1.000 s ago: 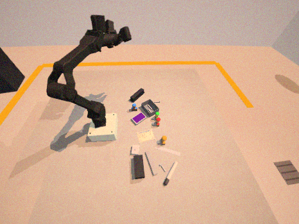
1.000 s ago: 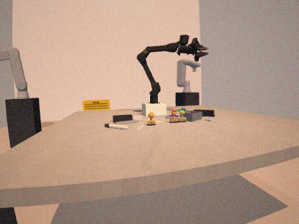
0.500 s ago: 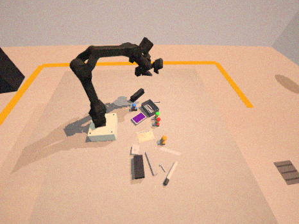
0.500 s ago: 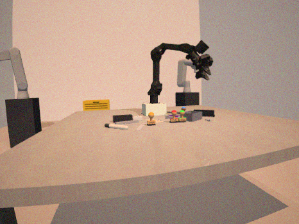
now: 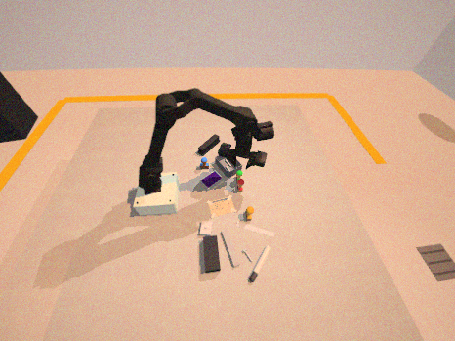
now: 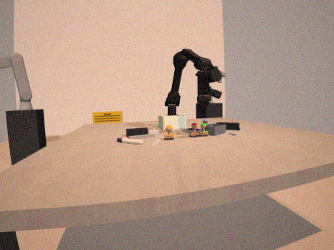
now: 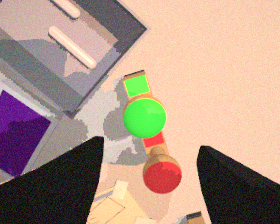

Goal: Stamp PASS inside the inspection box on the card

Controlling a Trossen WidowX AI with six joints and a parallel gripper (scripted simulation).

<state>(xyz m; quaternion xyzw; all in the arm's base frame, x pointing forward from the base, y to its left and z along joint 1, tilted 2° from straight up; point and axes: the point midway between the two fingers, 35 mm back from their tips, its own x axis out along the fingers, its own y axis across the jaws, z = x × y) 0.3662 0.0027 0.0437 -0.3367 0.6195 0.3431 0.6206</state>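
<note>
Now: gripper tip 8 cm above the green-knobbed stamp. The rest, counted from my gripper tip: grey tray 3 cm behind, 8 cm to the left, 8 cm below; purple ink pad 12 cm behind, 2 cm to the left, 9 cm below; red-knobbed stamp 1 cm behind, 5 cm to the right, 8 cm below.
</note>
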